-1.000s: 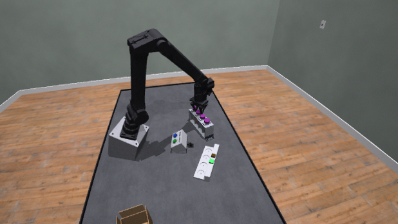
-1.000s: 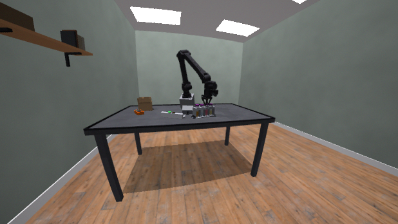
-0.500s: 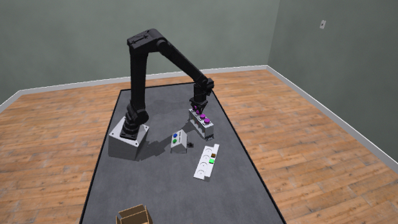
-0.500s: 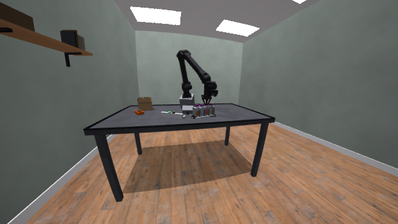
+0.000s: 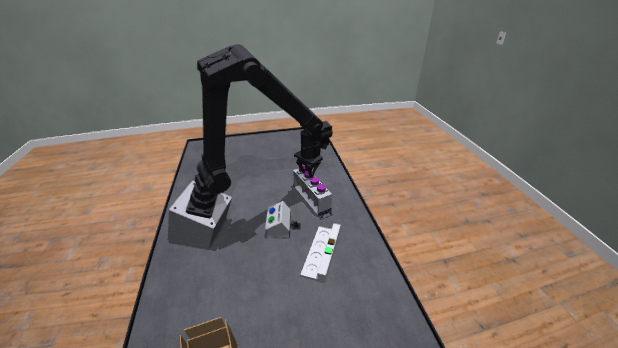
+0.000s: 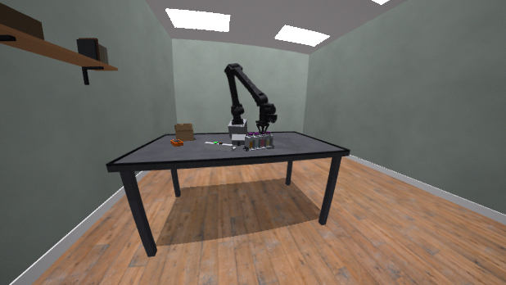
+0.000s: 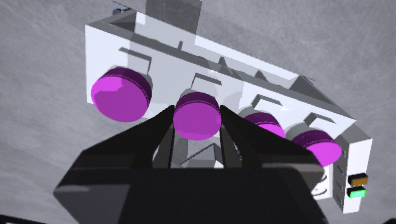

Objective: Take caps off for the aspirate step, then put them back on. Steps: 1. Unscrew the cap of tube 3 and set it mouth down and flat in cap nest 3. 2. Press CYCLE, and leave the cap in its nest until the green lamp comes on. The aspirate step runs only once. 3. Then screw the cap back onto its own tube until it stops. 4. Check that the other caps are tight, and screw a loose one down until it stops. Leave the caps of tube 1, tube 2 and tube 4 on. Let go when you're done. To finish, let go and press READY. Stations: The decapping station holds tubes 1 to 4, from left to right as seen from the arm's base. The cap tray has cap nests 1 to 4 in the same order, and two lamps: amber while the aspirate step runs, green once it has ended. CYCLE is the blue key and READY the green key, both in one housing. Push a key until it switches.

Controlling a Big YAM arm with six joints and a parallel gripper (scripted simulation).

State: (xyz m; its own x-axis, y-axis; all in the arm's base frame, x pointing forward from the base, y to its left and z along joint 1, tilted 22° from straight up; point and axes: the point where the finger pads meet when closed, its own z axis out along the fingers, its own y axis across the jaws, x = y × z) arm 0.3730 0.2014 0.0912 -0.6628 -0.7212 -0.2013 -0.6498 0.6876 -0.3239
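The cap lies 2 cm ahead of my hand and 5 cm to the right of it. From my hand the other things lie so: blue key 15 cm behind, 16 cm to the right, 5 cm below; key housing 13 cm behind, 18 cm to the right, 6 cm below; green key 15 cm behind, 20 cm to the right, 5 cm below.
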